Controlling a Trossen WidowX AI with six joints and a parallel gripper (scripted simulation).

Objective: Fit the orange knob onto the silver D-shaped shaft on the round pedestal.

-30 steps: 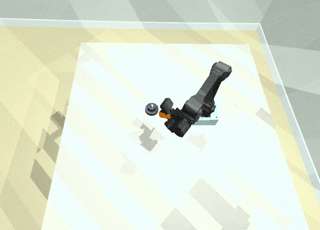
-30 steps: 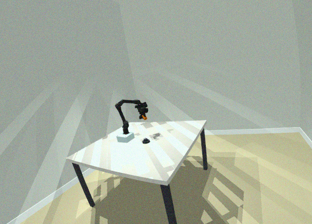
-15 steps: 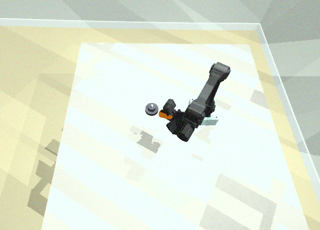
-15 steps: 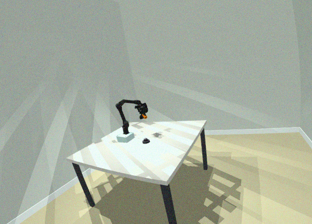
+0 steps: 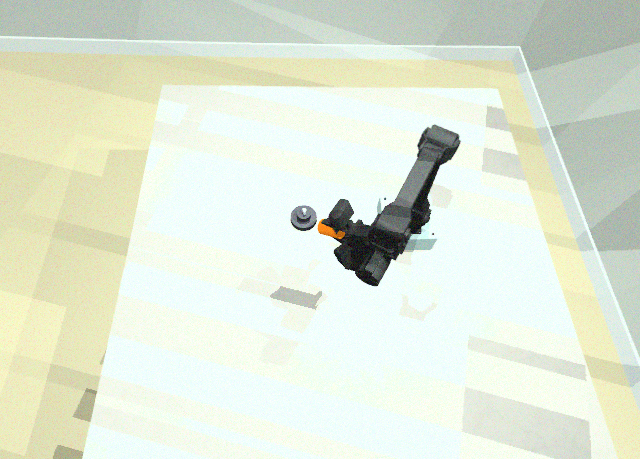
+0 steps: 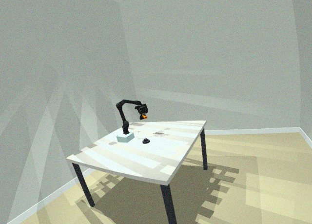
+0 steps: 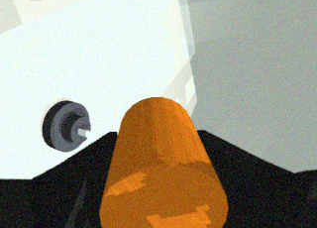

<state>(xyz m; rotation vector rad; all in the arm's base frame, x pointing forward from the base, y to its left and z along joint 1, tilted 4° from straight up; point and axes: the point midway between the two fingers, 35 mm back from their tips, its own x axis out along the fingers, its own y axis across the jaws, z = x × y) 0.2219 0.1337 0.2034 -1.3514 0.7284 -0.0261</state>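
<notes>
Right now the orange knob is 3 cm behind my gripper tip, 1 cm to the left of it and 2 cm above it. Round my gripper tip: round pedestal: 6 cm ahead, 16 cm to the right, 22 cm below.
</notes>
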